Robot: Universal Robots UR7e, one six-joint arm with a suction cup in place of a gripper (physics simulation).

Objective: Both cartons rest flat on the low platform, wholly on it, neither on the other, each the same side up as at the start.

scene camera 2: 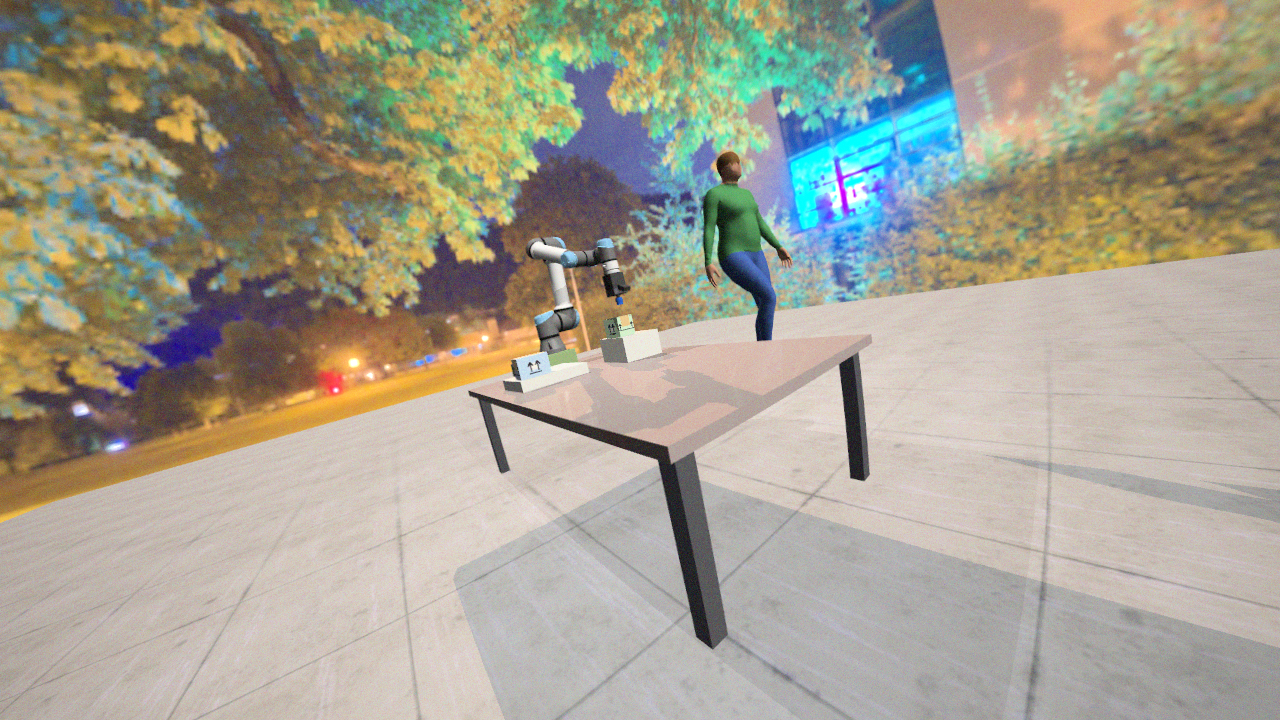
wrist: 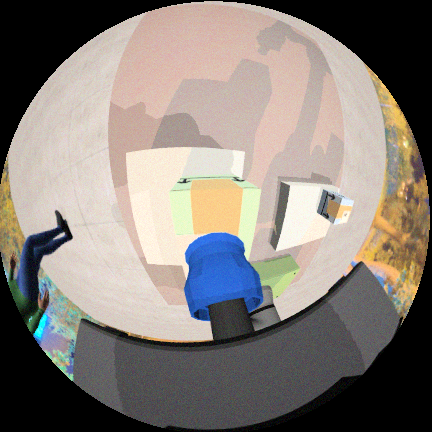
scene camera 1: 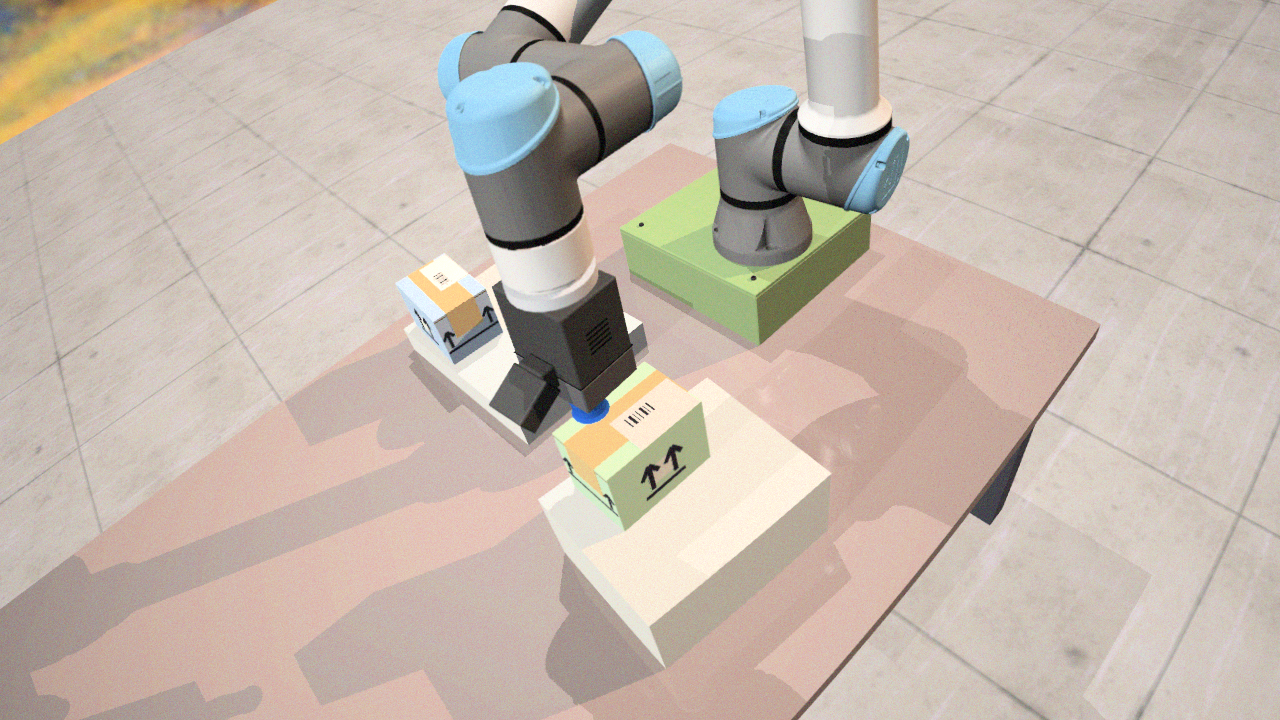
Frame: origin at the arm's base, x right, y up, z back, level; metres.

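Seen in the pictures: end effector, tool point: (scene camera 2: pixel 620 304) (wrist: pixel 215 256); arm's base, origin of the base link: (scene camera 2: pixel 553 353) (scene camera 1: pixel 762 236).
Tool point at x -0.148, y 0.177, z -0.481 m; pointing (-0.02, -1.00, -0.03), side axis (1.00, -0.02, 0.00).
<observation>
Pixels of each thing's top centre, then the offset from my tool point to it. Level surfaces: height alone.
- green carton, middle of its top: (scene camera 1: pixel 626 416) (wrist: pixel 216 245) (scene camera 2: pixel 616 317) dx +0.004, dy -0.056, dz +0.040 m
- taller cream block, middle of its top: (scene camera 1: pixel 681 488) (wrist: pixel 182 218) (scene camera 2: pixel 627 334) dx -0.046, dy -0.152, dz +0.048 m
- smaller blue carton, middle of its top: (scene camera 1: pixel 438 285) (wrist: pixel 344 211) (scene camera 2: pixel 528 355) dx +0.470, dy -0.133, dz +0.108 m
- low platform, middle of its top: (scene camera 1: pixel 516 325) (wrist: pixel 313 217) (scene camera 2: pixel 544 371) dx +0.390, dy -0.224, dz +0.164 m
- pink table, its level: dy -0.272 m
A green carton (scene camera 1: pixel 649 447) (scene camera 2: pixel 619 326) (wrist: pixel 215 205) with an orange band and up-arrows rests upright on the taller cream block (scene camera 1: pixel 716 537) (scene camera 2: pixel 630 347) (wrist: pixel 149 189), near its left corner. A smaller blue carton (scene camera 1: pixel 447 305) (scene camera 2: pixel 529 365) (wrist: pixel 336 207) sits at the far left end of the low platform (scene camera 1: pixel 465 372) (scene camera 2: pixel 550 377) (wrist: pixel 300 213). My suction cup (scene camera 1: pixel 589 412) (scene camera 2: pixel 619 300) (wrist: pixel 219 257) points down over the green carton's top, near its back edge. In the side scene view a small gap shows between cup and carton. Nothing hangs from the cup.
The arm's green base mount (scene camera 1: pixel 716 269) (wrist: pixel 278 270) stands behind both blocks on the pink table (scene camera 1: pixel 939 357) (scene camera 2: pixel 697 393). The arm's wrist housing overhangs the low platform's right part. A person (scene camera 2: pixel 737 242) walks on the pavement beyond the table.
</observation>
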